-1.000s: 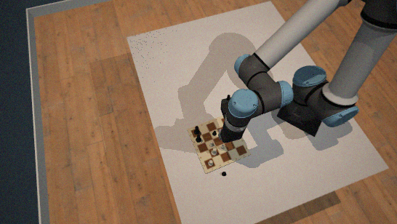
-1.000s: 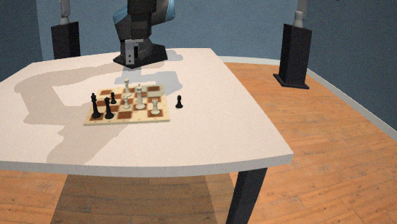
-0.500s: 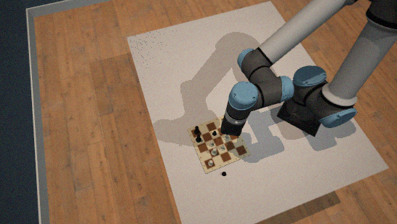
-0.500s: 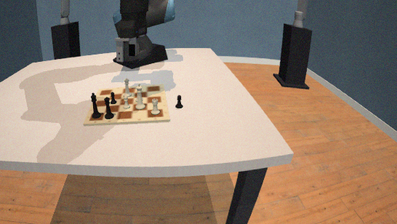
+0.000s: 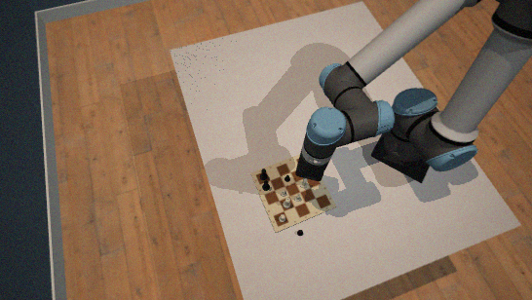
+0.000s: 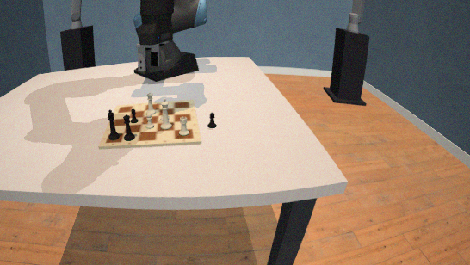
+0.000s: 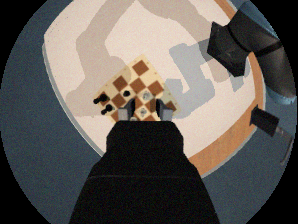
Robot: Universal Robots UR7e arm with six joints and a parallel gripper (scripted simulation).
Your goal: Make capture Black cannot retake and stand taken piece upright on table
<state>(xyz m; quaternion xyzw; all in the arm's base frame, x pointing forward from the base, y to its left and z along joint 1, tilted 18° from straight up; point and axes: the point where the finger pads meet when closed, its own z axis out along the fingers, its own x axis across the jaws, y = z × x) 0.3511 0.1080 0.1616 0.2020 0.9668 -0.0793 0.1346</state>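
The chessboard lies 4 cm ahead of my hand, 1 cm to the left of it and 13 cm below it. From my hand the other things lie so: tall white piece (7 cm ahead, 6 cm to the left, 10 cm below); then white pawn (7 cm ahead, 2 cm to the left, 12 cm below).
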